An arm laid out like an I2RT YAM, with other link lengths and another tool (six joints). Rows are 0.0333 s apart.
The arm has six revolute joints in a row. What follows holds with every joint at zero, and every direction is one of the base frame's.
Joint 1 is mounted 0.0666 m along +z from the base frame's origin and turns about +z.
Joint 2 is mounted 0.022 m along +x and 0.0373 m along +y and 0.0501 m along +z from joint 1 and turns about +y.
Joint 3 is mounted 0.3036 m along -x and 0.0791 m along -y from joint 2 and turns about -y.
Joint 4 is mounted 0.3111 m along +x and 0.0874 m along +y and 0.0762 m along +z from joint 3 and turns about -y.
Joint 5 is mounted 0.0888 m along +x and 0.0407 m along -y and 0.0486 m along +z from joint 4 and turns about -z.
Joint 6 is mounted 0.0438 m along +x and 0.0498 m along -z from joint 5 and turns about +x.
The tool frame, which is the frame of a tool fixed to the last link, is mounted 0.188 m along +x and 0.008 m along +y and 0.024 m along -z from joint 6; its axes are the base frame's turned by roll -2.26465, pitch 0.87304 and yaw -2.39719 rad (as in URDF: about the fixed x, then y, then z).
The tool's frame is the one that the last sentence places.
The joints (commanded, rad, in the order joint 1, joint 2, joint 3, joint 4, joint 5, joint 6), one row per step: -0.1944, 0.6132, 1.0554, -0.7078, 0.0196, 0.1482; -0.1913, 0.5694, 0.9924, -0.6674, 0.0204, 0.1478; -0.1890, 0.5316, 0.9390, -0.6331, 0.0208, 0.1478; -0.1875, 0.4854, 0.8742, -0.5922, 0.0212, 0.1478; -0.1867, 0.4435, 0.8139, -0.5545, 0.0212, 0.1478; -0.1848, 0.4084, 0.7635, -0.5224, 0.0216, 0.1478; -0.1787, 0.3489, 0.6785, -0.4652, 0.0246, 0.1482; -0.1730, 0.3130, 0.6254, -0.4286, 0.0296, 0.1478; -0.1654, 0.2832, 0.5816, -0.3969, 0.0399, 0.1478; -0.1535, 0.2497, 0.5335, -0.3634, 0.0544, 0.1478; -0.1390, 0.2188, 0.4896, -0.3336, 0.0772, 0.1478; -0.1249, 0.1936, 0.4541, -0.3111, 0.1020, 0.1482; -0.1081, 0.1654, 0.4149, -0.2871, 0.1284, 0.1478
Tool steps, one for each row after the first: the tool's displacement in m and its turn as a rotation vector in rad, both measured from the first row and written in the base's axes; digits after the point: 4 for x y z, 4 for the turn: -0.0012, 0.0011, -0.0094, -0.0046, -0.0207, 0.0024; -0.0022, 0.0019, -0.0174, -0.0083, -0.0390, 0.0043; -0.0034, 0.0025, -0.0276, -0.0126, -0.0609, 0.0054; -0.0040, 0.0029, -0.0378, -0.0162, -0.0799, 0.0062; -0.0042, 0.0035, -0.0463, -0.0193, -0.0964, 0.0077; -0.0039, 0.0047, -0.0599, -0.0251, -0.1276, 0.0108; -0.0032, 0.0053, -0.0688, -0.0295, -0.1465, 0.0116; -0.0025, 0.0052, -0.0757, -0.0339, -0.1637, 0.0090; -0.0018, 0.0056, -0.0835, -0.0385, -0.1820, 0.0065; -0.0014, 0.0049, -0.0909, -0.0433, -0.1983, -0.0016; -0.0012, 0.0037, -0.0974, -0.0470, -0.2100, -0.0123; -0.0008, 0.0030, -0.1047, -0.0510, -0.2225, -0.0218
